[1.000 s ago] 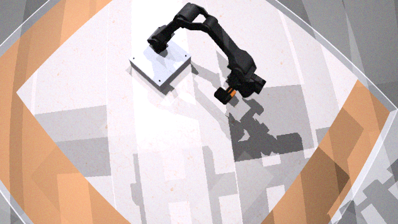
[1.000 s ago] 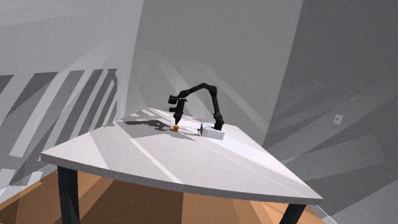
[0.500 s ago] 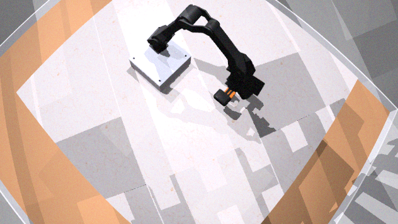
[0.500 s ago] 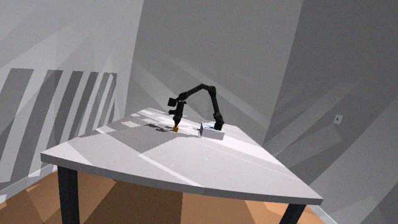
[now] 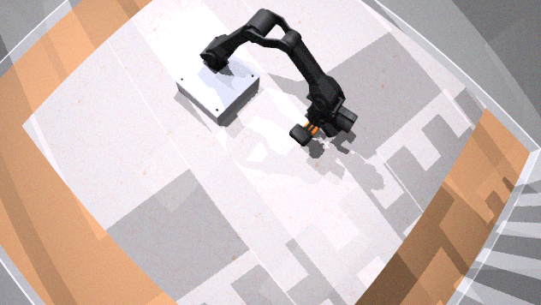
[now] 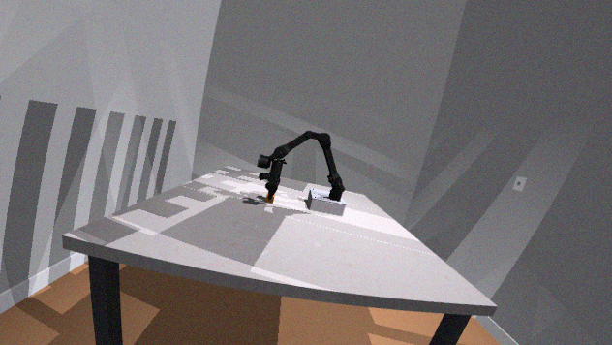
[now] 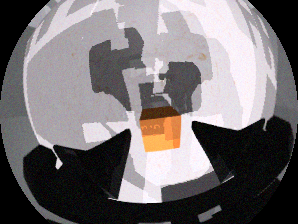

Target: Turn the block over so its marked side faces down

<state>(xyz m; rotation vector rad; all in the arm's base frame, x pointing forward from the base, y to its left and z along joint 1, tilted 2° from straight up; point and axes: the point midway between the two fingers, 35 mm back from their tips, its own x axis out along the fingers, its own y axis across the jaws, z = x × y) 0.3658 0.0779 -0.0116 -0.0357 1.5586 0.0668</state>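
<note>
Right now my gripper tip is 10 mm past the orange block.
</note>
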